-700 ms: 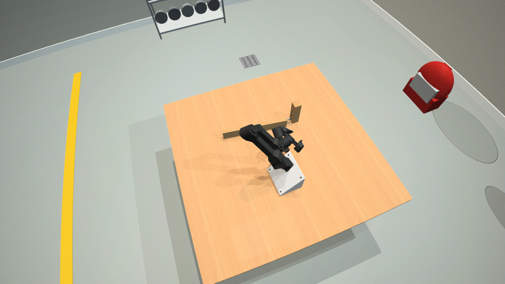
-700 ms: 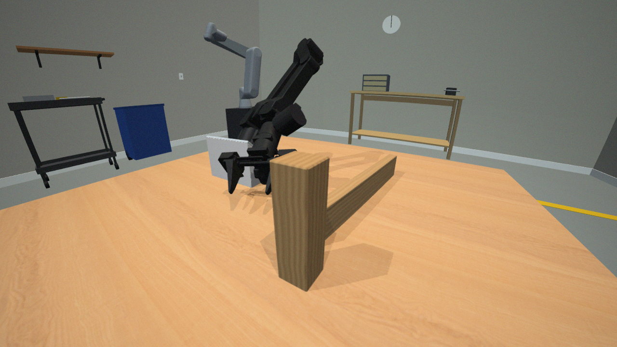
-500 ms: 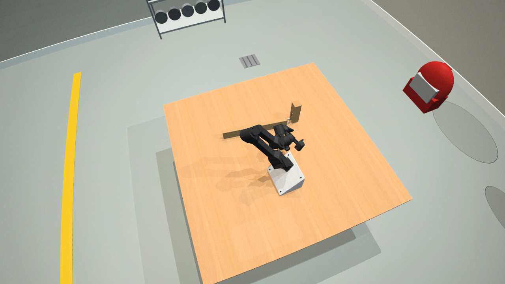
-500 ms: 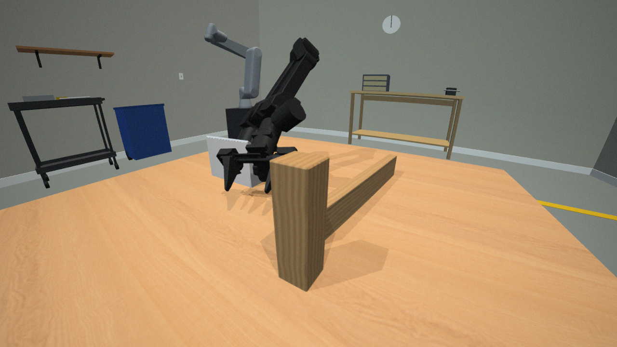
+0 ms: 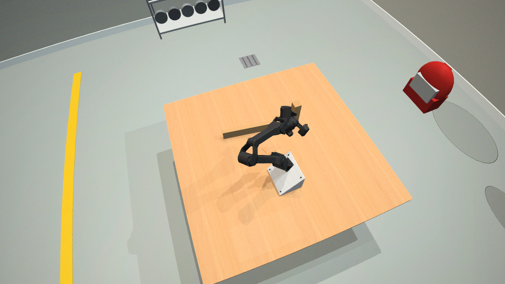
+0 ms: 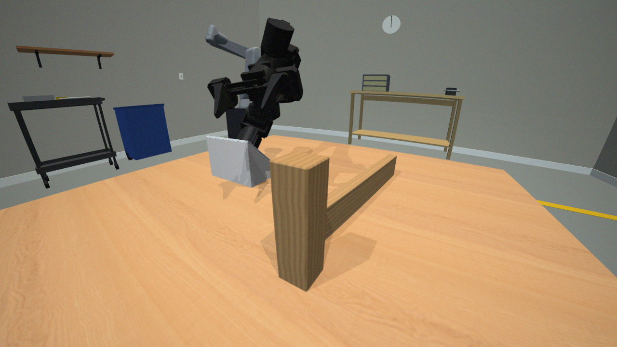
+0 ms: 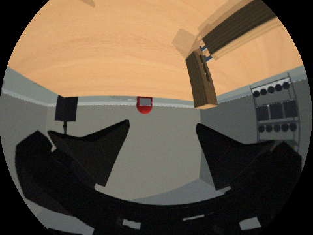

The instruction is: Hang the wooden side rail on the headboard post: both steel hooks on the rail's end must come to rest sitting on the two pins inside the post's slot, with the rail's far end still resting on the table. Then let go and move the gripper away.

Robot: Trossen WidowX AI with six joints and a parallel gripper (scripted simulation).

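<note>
Now: gripper tip 150 mm short of the headboard post, 70 mm to the left of it and 130 mm above it.
</note>
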